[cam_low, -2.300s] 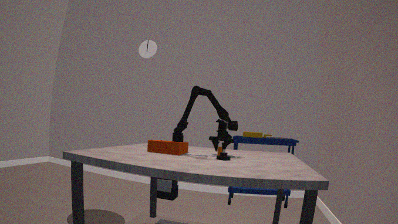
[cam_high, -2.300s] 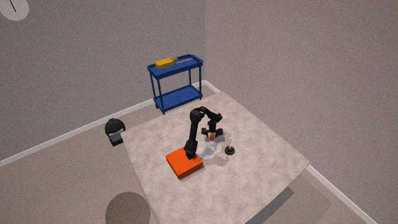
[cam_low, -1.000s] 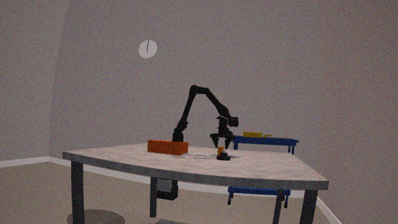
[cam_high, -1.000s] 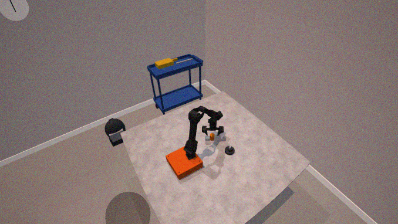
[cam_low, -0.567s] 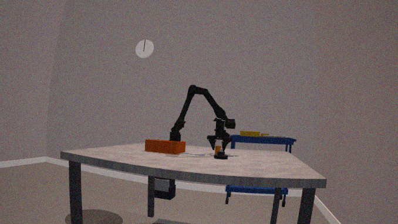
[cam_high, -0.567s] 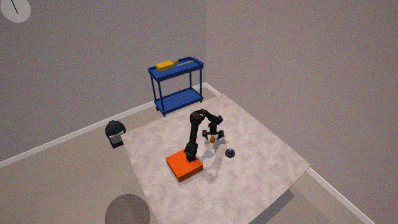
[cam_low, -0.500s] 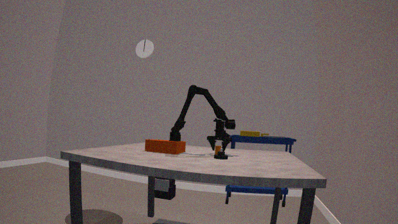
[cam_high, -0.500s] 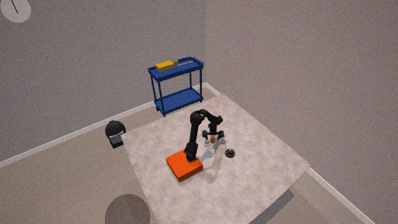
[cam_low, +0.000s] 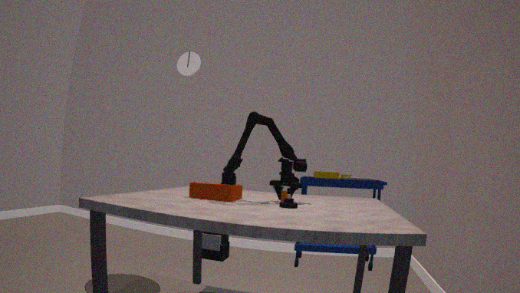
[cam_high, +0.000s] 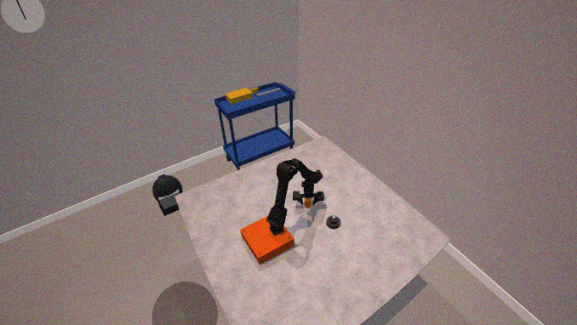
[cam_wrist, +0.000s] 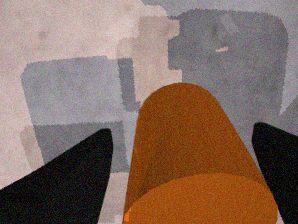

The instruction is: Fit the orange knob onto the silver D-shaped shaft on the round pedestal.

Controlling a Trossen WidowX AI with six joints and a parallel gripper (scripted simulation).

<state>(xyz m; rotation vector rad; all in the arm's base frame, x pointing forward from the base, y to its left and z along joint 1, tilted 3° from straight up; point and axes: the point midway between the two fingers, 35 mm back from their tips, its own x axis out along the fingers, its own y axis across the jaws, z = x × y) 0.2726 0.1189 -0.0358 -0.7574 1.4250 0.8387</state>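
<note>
Right now the pedestal is 19 cm to the right of my gripper tip, 6 cm ahead of it and 2 cm above it. Round my gripper tip: orange knob: 3 cm above.
</note>
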